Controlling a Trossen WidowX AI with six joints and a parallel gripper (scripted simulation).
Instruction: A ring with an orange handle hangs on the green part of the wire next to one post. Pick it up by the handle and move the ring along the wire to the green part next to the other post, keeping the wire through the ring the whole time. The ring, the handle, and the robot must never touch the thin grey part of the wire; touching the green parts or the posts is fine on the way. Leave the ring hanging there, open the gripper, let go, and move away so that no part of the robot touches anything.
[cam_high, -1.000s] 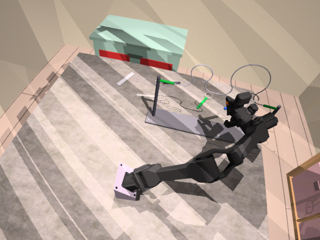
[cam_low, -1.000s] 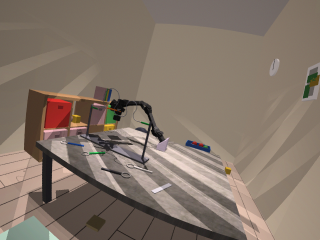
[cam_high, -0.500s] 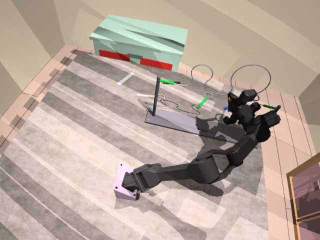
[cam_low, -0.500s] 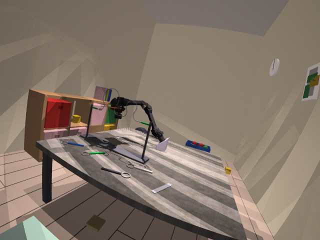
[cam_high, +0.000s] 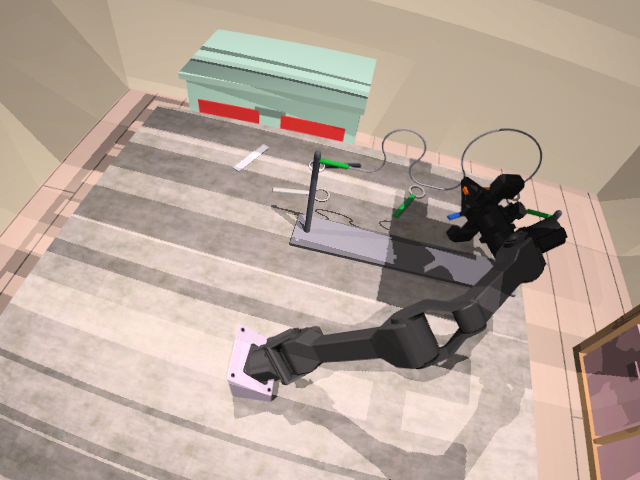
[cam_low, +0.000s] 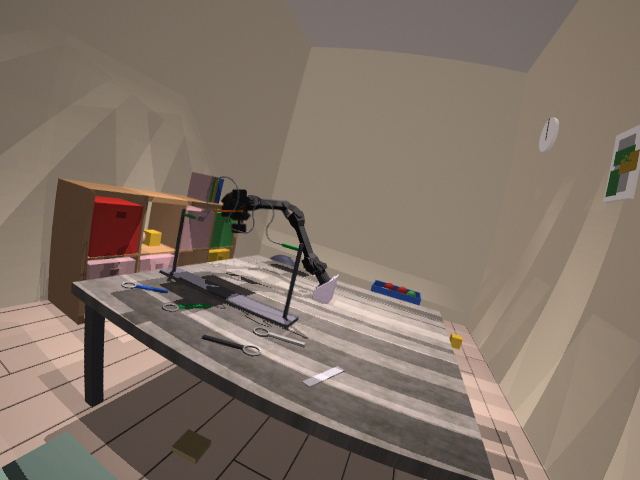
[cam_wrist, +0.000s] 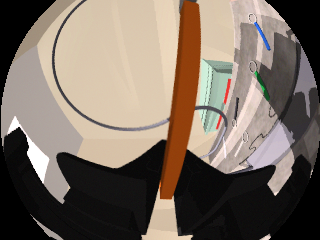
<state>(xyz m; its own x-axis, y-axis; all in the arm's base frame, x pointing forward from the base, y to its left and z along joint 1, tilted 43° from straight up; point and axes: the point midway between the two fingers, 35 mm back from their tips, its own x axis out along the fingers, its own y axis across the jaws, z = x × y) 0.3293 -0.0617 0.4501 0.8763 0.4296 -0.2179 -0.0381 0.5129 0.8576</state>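
The ring with orange handle is 10 mm ahead of my gripper tip, 90 mm to the right of it and 20 mm below it. Also, from my gripper tip: flat white strip 290 mm ahead, 550 mm to the left, 340 mm below.
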